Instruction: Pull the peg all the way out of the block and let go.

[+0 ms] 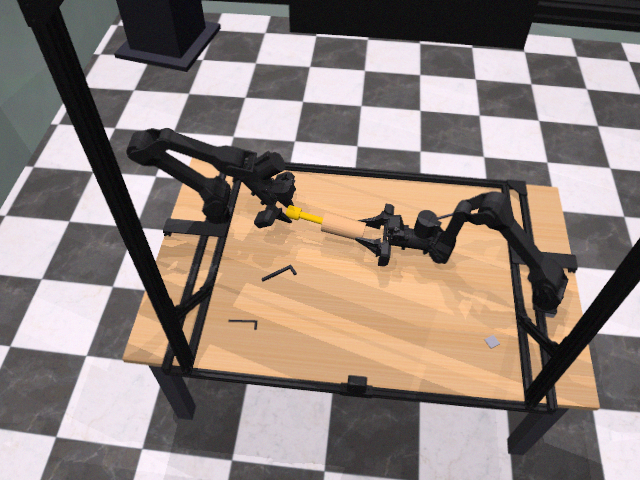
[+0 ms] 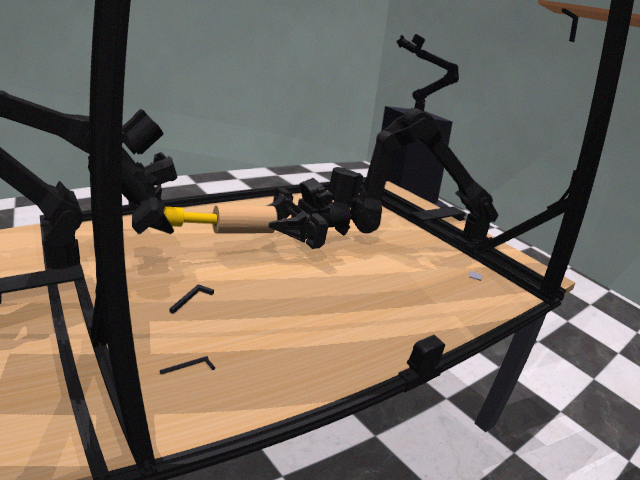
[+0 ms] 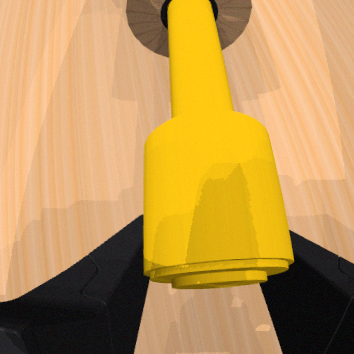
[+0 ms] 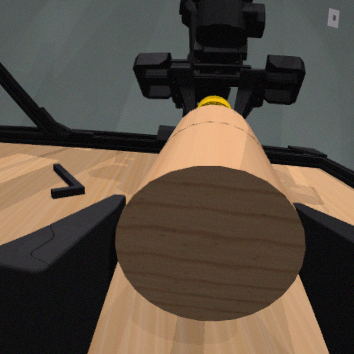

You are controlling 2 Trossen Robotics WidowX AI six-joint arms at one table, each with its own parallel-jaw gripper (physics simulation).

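Where they show: left gripper, fingertip midpoint: (image 1: 293, 217) (image 2: 171, 227) (image 3: 202, 227); right gripper, fingertip midpoint: (image 1: 356, 230) (image 2: 262, 218) (image 4: 207, 211); left arm's base, origin of the base link: (image 1: 217, 218) (image 2: 62, 264); right arm's base, origin of the base link: (image 1: 544, 302) (image 2: 474, 236).
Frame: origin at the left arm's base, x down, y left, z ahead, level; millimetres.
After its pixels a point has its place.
Observation:
A yellow peg (image 1: 311, 218) @[x -70, y 25, z 291 mm] (image 2: 199, 217) @[x -68, y 23, z 288 mm] (image 3: 197, 65) @[x -74, y 32, z 279 mm] (image 4: 214, 101) @[x -85, y 30, z 255 mm] has a wide head and a thinner shaft. A long stretch of shaft shows, and its far end enters the dark-rimmed hole of the round wooden block (image 1: 341, 226) @[x -75, y 18, z 382 mm] (image 2: 242, 219) @[x -65, y 9, z 372 mm] (image 3: 240, 25) @[x -50, y 9, z 324 mm] (image 4: 210, 240) @[x -54, y 36, z 445 mm]. How deep it reaches inside is hidden. My left gripper (image 1: 289, 212) @[x -46, y 32, z 233 mm] (image 2: 168, 219) @[x -46, y 32, z 233 mm] (image 3: 202, 227) @[x -46, y 32, z 233 mm] is shut on the peg's head. My right gripper (image 1: 360, 231) @[x -53, y 34, z 422 mm] (image 2: 275, 217) @[x -53, y 34, z 422 mm] (image 4: 207, 211) @[x -53, y 34, z 422 mm] is shut on the block's other end. Peg and block are held roughly level above the table.
Two black L-shaped keys (image 1: 279, 272) @[x 13, y -127, z 241 mm] (image 1: 242, 321) @[x 14, y -305, z 197 mm] (image 2: 192, 297) @[x 17, y -124, z 245 mm] (image 2: 186, 364) @[x 14, y -303, z 201 mm] lie on the table nearer the front. A small grey square (image 1: 492, 341) @[x 16, y -172, z 852 mm] (image 2: 475, 276) @[x 16, y -176, z 846 mm] lies at the front right. A black frame (image 1: 444, 399) @[x 25, y -360, z 755 mm] runs round the table, with uprights at its front corners.

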